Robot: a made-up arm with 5 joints.
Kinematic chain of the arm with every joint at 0, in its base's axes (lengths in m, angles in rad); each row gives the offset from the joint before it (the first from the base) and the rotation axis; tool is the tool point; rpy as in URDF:
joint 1: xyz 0 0 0.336 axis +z
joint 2: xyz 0 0 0 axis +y
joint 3: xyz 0.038 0 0.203 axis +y
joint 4: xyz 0.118 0 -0.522 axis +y
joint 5: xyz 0.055 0 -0.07 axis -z
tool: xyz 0 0 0 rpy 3.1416 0 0
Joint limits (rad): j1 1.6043..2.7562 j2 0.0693..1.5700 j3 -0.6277..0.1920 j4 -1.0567..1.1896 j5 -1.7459..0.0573
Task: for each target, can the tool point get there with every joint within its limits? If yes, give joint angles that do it. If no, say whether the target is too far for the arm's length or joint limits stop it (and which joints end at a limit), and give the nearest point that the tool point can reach.
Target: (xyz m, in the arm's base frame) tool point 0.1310 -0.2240 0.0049
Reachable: yes | joints 2.1001 1.0588 0.1153 -0.2902 -1.0032
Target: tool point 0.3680 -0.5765 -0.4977
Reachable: no: too far | nearest point 0.1407 -0.2205 -0.1187 | short by 0.567 m
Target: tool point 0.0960 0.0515 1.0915
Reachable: no: joint limits stop it (at a limit: joint 1, joint 2, joint 3, joint 4) | nearest point 0.3698 -0.1500 0.3399 | short by 0.825 m
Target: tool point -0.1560 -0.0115 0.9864
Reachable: no: joint limits stop it (at a limit: joint 1, joint 2, joint 3, joint 4) | nearest point 0.0134 -0.3989 0.3399 | short by 0.773 m
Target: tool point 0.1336 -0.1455 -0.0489
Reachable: yes | joints 2.3136 0.8931 0.0680 -0.0791 -0.9138
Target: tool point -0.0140 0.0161 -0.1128
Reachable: yes | joints 2.2867 0.5445 -0.0588 -0.0809 -1.3992
